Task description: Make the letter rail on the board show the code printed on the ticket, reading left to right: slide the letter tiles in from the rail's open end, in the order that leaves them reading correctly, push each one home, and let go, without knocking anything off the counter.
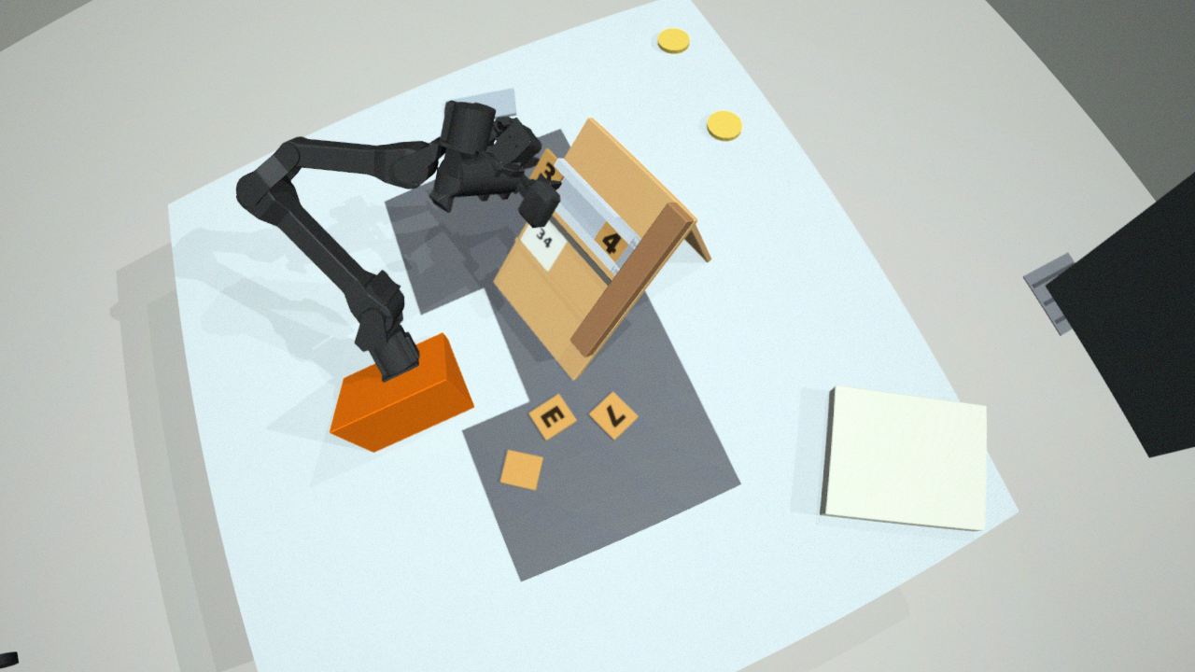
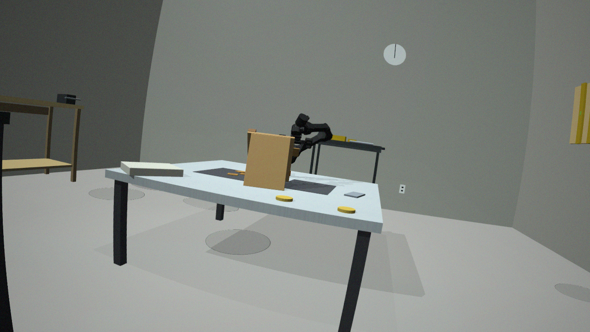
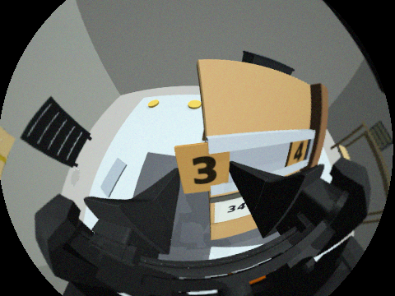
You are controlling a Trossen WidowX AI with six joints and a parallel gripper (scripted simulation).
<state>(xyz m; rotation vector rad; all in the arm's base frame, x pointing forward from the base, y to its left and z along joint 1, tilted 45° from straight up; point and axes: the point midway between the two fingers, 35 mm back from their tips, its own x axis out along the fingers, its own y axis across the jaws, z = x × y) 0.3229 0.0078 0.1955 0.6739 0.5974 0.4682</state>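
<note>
The tile marked 4 is 3 cm ahead of my gripper tip and 16 cm to the right of it. From my gripper tip the other things lie so: white ticket (5 cm behind, 6 cm to the right, 7 cm below); grey plate (3 cm behind, 35 cm to the left, 18 cm below); tile marked 3 (right at my gripper tip).
</note>
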